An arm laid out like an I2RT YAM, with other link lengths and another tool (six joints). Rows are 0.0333 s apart.
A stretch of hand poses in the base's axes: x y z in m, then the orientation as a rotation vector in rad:
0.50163, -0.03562, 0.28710, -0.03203, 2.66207, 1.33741
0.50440, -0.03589, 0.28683, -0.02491, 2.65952, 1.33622
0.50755, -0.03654, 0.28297, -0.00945, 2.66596, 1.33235
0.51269, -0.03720, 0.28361, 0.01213, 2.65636, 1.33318
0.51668, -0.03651, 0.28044, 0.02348, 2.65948, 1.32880
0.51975, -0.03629, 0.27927, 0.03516, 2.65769, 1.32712
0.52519, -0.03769, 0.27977, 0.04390, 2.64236, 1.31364
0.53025, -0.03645, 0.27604, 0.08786, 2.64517, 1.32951
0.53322, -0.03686, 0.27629, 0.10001, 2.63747, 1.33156
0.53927, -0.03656, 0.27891, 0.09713, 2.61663, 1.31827
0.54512, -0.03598, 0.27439, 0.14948, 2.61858, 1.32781
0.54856, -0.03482, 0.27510, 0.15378, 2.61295, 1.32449
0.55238, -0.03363, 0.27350, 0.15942, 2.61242, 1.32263
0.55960, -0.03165, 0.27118, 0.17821, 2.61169, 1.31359
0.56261, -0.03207, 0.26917, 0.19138, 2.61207, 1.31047
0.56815, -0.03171, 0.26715, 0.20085, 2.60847, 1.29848
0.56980, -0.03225, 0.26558, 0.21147, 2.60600, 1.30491
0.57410, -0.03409, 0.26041, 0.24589, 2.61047, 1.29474
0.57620, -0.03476, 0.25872, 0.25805, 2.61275, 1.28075
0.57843, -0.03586, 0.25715, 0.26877, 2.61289, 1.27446
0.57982, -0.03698, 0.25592, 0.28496, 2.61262, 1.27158
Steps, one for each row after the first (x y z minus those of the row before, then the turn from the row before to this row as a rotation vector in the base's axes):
0.00277, -0.00027, -0.00027, 0.00047, -0.00045, -0.00552
0.00315, -0.00065, -0.00386, -0.00341, 0.00828, -0.00779
0.00514, -0.00066, 0.00064, 0.00455, -0.00101, -0.01630
0.00399, 0.00069, -0.00317, -0.00290, 0.00435, -0.00664
0.00307, 0.00022, -0.00117, 0.00017, 0.00151, -0.00803
0.00544, -0.00140, 0.00050, -0.00322, -0.01469, -0.01441
0.00506, 0.00124, -0.00373, 0.01163, 0.02200, -0.02090
0.00297, -0.00041, 0.00025, 0.00413, -0.00152, -0.00966
0.00605, 0.00030, 0.00262, -0.00263, -0.02251, -0.00999
0.00585, 0.00058, -0.00452, 0.00911, 0.02260, -0.02729
0.00344, 0.00116, 0.00071, -0.00028, -0.00418, -0.00565
0.00382, 0.00119, -0.00160, -0.00061, 0.00091, -0.00396
0.00722, 0.00198, -0.00232, -0.00407, 0.00300, -0.01349
0.00301, -0.00042, -0.00201, -0.00106, 0.00396, -0.00823
0.00554, 0.00036, -0.00202, -0.00594, -0.00342, -0.01003
0.00165, -0.00054, -0.00157, 0.00551, 0.00387, -0.00547
0.00430, -0.00184, -0.00517, -0.00477, 0.01300, -0.02039
0.00210, -0.00067, -0.00169, -0.00847, 0.00206, -0.00951
0.00223, -0.00110, -0.00157, -0.00318, 0.00219, -0.00762
0.00139, -0.00112, -0.00123, -0.00044, 0.00497, -0.01002

